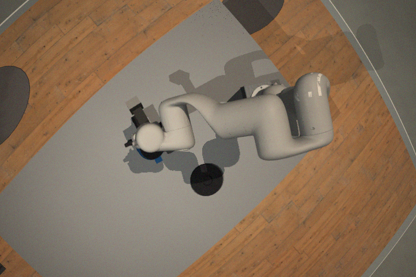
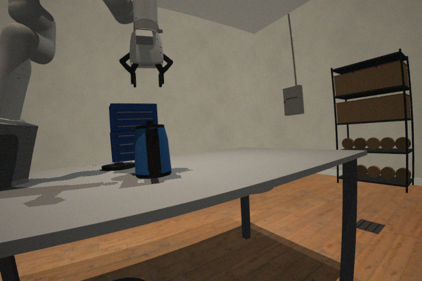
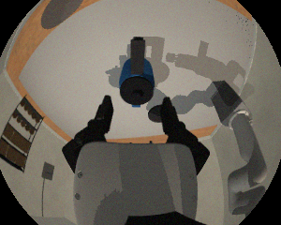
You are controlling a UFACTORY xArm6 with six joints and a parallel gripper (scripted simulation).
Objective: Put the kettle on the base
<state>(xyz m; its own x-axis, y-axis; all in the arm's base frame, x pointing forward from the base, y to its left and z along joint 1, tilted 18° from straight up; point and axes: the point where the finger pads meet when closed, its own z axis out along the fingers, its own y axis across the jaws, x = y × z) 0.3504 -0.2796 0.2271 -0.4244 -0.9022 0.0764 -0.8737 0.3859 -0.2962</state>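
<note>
The blue kettle is 21 cm below my hand, 3 cm to the left of it and 2 cm ahead of it. Round my hand: round black base: 37 cm to the left, 29 cm below, 2 cm ahead.
</note>
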